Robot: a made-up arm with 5 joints. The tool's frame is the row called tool. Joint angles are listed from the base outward. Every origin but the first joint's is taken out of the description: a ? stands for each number. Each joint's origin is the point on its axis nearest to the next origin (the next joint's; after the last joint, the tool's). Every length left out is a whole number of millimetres.
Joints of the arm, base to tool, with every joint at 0 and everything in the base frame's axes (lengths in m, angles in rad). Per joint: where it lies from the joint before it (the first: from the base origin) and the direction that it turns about. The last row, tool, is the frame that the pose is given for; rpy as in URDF.
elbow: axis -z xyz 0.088 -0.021 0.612
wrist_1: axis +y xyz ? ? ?
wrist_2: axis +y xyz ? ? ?
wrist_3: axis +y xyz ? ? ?
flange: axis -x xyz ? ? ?
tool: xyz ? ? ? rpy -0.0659 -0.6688 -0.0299
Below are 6 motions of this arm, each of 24 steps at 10 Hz.
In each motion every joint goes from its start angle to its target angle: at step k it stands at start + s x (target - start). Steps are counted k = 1, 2, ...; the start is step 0. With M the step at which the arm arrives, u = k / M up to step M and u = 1 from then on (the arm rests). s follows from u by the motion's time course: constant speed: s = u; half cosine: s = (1 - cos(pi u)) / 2; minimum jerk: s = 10 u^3 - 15 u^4 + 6 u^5.
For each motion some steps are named. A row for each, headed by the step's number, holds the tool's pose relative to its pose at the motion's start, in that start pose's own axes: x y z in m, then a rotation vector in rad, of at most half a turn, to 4 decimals.
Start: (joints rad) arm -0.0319 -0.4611 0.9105 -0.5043 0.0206
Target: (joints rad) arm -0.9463 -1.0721 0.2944 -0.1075 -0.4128
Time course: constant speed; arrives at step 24
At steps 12, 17, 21, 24:
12: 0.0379 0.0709 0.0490 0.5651 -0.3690 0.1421
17: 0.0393 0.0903 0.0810 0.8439 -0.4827 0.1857
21: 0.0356 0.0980 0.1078 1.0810 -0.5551 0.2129
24: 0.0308 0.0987 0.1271 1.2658 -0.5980 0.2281

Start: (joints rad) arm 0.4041 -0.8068 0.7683 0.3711 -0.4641
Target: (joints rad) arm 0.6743 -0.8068 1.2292 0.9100 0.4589
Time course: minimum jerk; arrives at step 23
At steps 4, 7, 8, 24:
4: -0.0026 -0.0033 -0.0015 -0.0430 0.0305 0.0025
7: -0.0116 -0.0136 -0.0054 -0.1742 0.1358 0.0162
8: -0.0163 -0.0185 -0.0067 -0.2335 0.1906 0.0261
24: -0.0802 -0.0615 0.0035 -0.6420 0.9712 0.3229

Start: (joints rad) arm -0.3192 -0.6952 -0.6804 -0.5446 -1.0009
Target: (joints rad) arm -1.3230 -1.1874 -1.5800 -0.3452 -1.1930
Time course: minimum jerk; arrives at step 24
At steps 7, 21, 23, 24:
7: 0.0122 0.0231 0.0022 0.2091 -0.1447 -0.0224
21: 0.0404 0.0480 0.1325 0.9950 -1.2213 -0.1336
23: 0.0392 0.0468 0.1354 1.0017 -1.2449 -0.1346
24: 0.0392 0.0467 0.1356 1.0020 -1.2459 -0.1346

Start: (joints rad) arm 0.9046 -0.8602 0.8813 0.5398 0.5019
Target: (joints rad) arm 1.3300 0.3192 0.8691 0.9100 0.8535
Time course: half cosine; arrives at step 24
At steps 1, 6, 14, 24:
1: -0.0002 -0.0001 -0.0002 0.0006 0.0063 0.0023
6: -0.0064 -0.0034 -0.0064 0.0293 0.2136 0.0818
14: -0.0320 -0.0135 -0.0207 0.2800 0.8417 0.3925
24: -0.0527 -0.0198 -0.0272 0.6360 1.1999 0.6644

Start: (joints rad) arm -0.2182 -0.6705 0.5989 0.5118 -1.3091
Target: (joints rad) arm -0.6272 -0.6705 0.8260 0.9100 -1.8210
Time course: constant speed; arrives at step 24
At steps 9, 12, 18, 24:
9: -0.0080 -0.0001 -0.0197 -0.0479 0.1852 -0.2173
12: -0.0109 -0.0007 -0.0259 -0.0742 0.2337 -0.2914
18: -0.0172 -0.0026 -0.0377 -0.1412 0.3084 -0.4391
24: -0.0239 -0.0057 -0.0486 -0.2250 0.3515 -0.5825

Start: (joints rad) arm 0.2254 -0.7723 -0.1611 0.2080 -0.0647
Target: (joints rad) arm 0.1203 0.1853 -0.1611 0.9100 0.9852
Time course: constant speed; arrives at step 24
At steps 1, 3, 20, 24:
1: -0.0033 -0.0004 -0.0068 -0.0335 0.0661 0.0314
3: -0.0107 -0.0012 -0.0194 -0.0946 0.1975 0.1019
20: -0.0865 -0.0108 -0.0772 -0.2208 1.1998 1.0309
24: -0.1020 -0.0132 -0.0823 -0.1207 1.3810 1.3033

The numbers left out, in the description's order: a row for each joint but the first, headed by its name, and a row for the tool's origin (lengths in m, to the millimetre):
wrist_1: 0.073 -0.066 0.000
wrist_2: 0.030 0.000 0.103
wrist_3: 0.083 0.000 -0.019
flange: 0.029 0.000 -0.013
tool: 0.000 0.018 -0.024

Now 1 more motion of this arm.
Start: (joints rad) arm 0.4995 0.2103 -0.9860 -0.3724 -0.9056
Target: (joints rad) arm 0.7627 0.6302 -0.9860 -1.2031 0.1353
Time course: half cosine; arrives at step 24
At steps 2, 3, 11, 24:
2: -0.0003 -0.0018 0.0000 -0.0143 -0.0075 0.0164
3: -0.0007 -0.0040 0.0000 -0.0320 -0.0169 0.0365
11: -0.0049 -0.0466 0.0067 -0.3829 -0.2076 0.3968
24: -0.0040 -0.1024 0.0388 -0.9301 -0.5228 0.8396

